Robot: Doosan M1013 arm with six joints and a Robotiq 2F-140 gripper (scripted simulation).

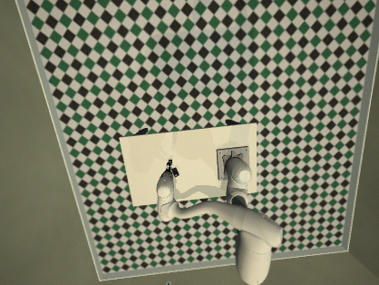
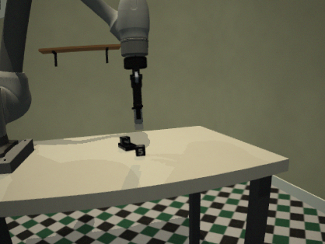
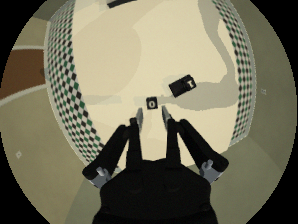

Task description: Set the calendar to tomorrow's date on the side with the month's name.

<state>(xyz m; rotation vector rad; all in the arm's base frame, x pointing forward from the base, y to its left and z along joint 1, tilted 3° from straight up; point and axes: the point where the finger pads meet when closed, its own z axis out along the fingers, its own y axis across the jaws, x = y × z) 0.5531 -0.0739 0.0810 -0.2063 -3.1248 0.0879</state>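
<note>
Right now my hand is 110 mm above the black calendar cube. From my hand the other things lie so: calendar tray: 120 mm below, 110 mm to the left, 30 mm behind.
</note>
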